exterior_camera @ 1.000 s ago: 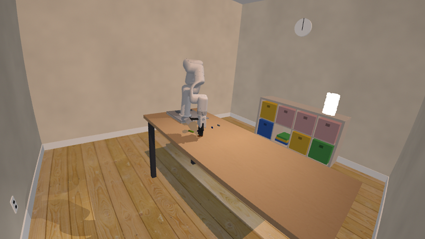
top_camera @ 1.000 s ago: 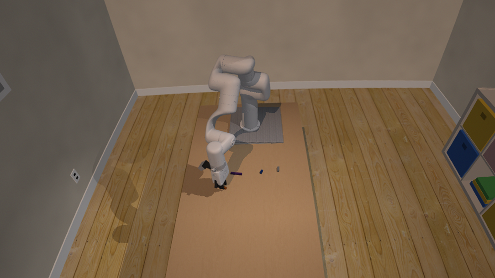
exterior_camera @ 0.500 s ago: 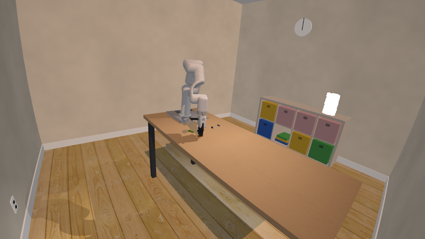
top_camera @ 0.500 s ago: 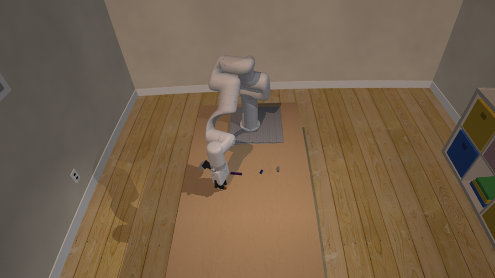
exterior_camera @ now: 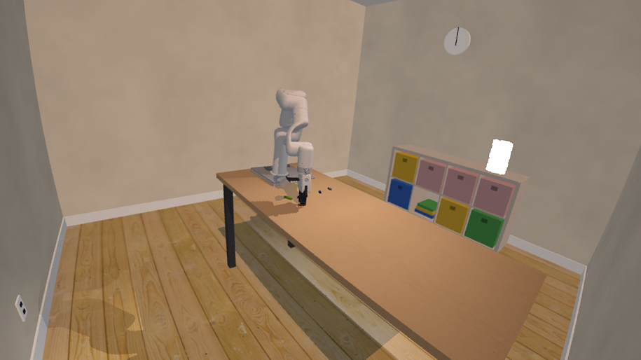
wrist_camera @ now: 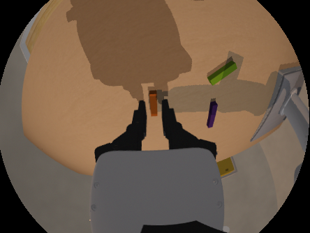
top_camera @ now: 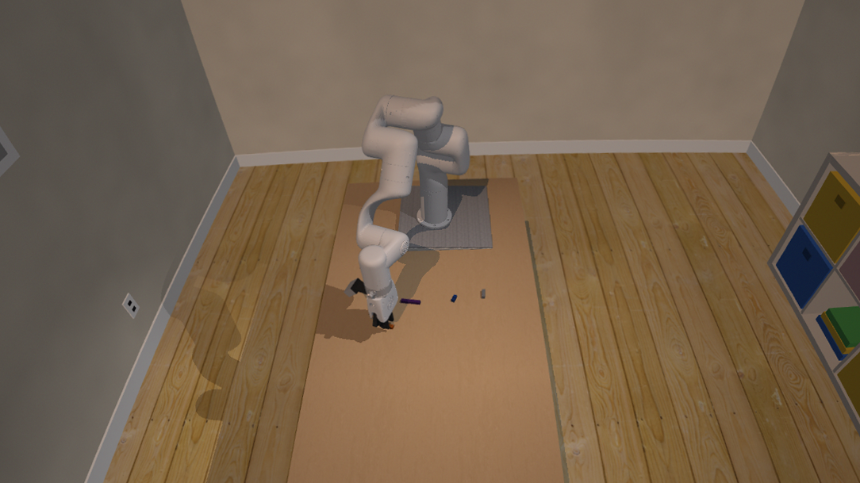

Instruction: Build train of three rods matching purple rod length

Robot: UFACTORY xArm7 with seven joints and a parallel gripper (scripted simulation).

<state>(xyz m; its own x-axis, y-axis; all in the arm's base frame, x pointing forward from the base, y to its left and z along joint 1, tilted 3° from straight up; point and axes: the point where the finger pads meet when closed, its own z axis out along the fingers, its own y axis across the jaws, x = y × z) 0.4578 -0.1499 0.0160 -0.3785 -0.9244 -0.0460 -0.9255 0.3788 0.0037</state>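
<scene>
My gripper is now 3 cm above the orange rod. The rest, counted from my hand: grey rod (30 cm to the left, 11 cm behind, 3 cm below); lime rod (11 cm behind, 3 cm below, 1 cm to the right); purple rod (9 cm behind, 7 cm to the left, 3 cm below).
</scene>
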